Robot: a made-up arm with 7 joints. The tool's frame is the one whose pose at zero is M. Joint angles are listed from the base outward.
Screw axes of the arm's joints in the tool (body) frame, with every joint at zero. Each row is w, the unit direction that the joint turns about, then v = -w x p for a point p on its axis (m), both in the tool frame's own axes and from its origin. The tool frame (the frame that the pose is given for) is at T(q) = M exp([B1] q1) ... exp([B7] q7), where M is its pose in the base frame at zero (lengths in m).
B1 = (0, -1, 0, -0.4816, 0, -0.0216)
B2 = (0, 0, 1, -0.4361, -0.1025, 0)
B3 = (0, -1, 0, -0.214, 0, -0.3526)
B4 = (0, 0, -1, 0.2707, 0.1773, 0)
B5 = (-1, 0, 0, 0, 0.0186, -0.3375)
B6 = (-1, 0, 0, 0, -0.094, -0.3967)
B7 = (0, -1, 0, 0.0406, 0, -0.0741)
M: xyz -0.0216 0.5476 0.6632 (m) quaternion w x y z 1 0 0 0
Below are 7 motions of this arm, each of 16 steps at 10 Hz.
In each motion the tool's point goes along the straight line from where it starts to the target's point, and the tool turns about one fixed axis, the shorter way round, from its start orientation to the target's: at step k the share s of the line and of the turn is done. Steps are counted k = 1, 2, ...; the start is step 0. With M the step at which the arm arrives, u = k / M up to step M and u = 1 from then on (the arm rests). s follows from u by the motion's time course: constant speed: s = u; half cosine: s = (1 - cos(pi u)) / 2; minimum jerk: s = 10 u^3 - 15 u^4 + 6 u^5.
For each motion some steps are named. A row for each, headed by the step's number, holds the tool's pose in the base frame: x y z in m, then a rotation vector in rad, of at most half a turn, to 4 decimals.
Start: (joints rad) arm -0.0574 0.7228 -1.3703 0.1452 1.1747 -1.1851 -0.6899
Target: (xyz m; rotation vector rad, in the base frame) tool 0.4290 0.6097 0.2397 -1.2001 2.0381 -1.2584
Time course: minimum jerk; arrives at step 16
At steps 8, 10, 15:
8: 0.2412 0.7326 0.5163 -1.0182 2.0928 -0.4490
10: 0.3257 0.6773 0.3920 -1.1092 2.0925 -0.8077
15: 0.4282 0.6102 0.2409 -1.1995 2.0388 -1.2547

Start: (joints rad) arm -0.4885 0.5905 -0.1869 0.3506 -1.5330 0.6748 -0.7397
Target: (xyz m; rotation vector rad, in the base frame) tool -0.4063 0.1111 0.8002 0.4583 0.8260 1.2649
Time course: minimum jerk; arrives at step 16
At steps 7, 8, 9, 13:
7: 0.0113 0.2848 0.8447 0.6913 1.2185 0.6745
8: -0.0674 0.2521 0.8363 0.6513 1.1514 0.7914
9: -0.1460 0.2194 0.8279 0.6094 1.0811 0.9058
13: -0.3732 0.1248 0.8037 0.4785 0.8602 1.2210

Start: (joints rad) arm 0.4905 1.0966 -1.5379 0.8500 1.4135 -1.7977 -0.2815
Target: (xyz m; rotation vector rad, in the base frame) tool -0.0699 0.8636 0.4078 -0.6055 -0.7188 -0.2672
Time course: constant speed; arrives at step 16
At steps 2, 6, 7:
2: -0.2422 0.9111 0.3373 -0.8289 0.4875 -0.3155
6: -0.1930 0.8976 0.3574 -0.7835 0.1393 -0.3092
7: -0.1807 0.8942 0.3625 -0.7698 0.0526 -0.3067

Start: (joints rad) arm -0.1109 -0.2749 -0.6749 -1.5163 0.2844 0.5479 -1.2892
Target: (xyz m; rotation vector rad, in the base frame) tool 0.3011 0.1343 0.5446 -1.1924 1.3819 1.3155
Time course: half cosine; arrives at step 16
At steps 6, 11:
6: 0.1810 0.1297 0.6450 -0.9777 1.2085 1.1096
11: 0.2625 0.1328 0.5769 -1.1229 1.3268 1.2492

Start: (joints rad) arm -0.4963 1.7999 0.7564 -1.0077 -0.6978 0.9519 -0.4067
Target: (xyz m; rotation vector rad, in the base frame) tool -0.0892 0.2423 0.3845 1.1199 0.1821 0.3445
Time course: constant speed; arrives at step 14
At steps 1, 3, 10, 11, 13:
1: 0.0132 -0.0110 0.2207 0.5013 -0.7844 2.1037
3: -0.0025 0.0279 0.2459 0.6550 -0.6277 1.8543
10: -0.0577 0.1643 0.3341 1.0191 -0.1009 0.9138
11: -0.0656 0.1838 0.3467 1.0512 -0.0288 0.7731
13: -0.0813 0.2228 0.3719 1.1016 0.1127 0.4884

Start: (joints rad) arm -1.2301 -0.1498 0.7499 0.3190 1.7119 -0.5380 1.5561
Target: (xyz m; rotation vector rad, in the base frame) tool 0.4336 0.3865 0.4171 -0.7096 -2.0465 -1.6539
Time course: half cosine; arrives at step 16
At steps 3, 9, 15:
3: 0.1363 0.3485 -0.0908 -1.0420 -0.8368 0.7019
9: 0.3030 0.3698 0.1939 -1.0159 -1.6617 -0.5367
15: 0.4305 0.3861 0.4118 -0.7205 -2.0410 -1.6261

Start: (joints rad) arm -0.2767 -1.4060 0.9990 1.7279 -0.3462 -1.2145 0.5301
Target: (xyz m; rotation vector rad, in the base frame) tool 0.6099 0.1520 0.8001 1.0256 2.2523 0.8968
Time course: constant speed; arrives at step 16
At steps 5, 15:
5: 0.4944 0.4430 0.6317 0.4559 2.5622 0.8572
15: 0.5994 0.1785 0.7848 0.9767 2.2847 0.8951

